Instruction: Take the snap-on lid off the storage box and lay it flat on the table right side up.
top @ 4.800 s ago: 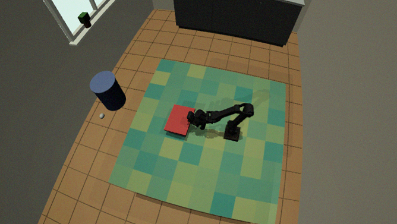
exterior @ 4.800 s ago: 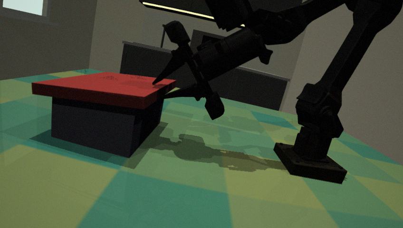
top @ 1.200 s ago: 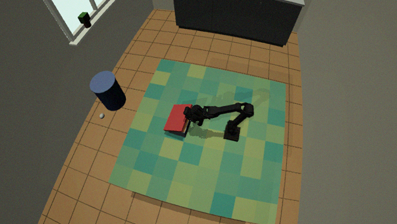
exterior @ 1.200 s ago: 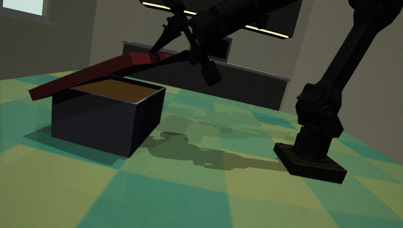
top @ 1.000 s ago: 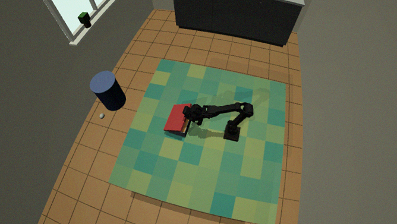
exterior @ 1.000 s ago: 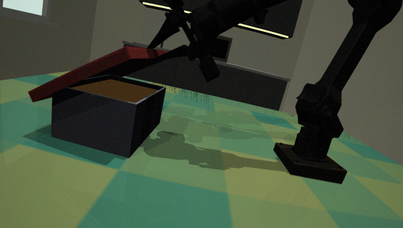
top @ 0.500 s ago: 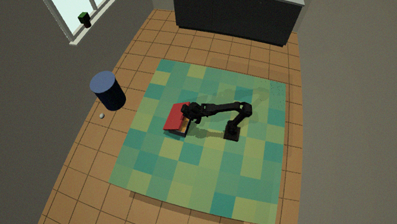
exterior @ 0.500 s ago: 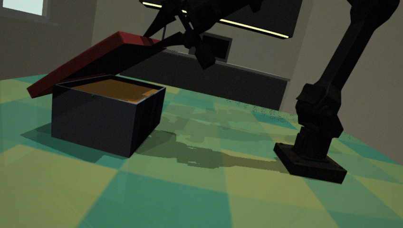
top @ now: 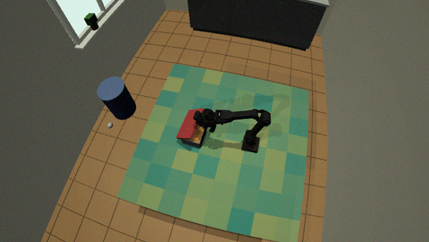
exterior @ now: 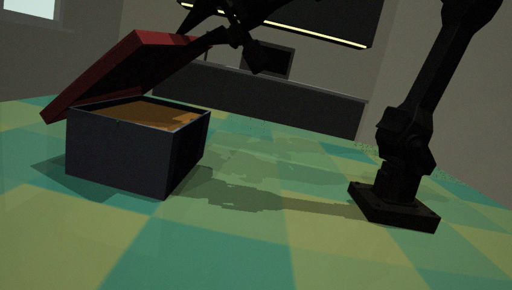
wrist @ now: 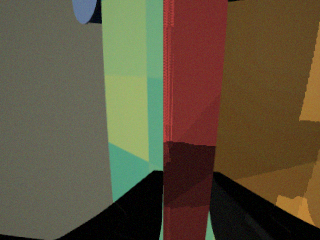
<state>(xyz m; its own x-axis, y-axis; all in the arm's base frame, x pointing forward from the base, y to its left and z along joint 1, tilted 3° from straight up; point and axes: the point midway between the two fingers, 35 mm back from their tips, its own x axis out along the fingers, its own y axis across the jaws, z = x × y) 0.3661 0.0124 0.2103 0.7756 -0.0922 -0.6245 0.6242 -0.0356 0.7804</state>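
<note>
My gripper tip is now 60 mm short of the red lid, 50 mm above it and 20 mm to the left of it. From my gripper tip the other things lie so: storage box (150 mm below, 30 mm ahead).
</note>
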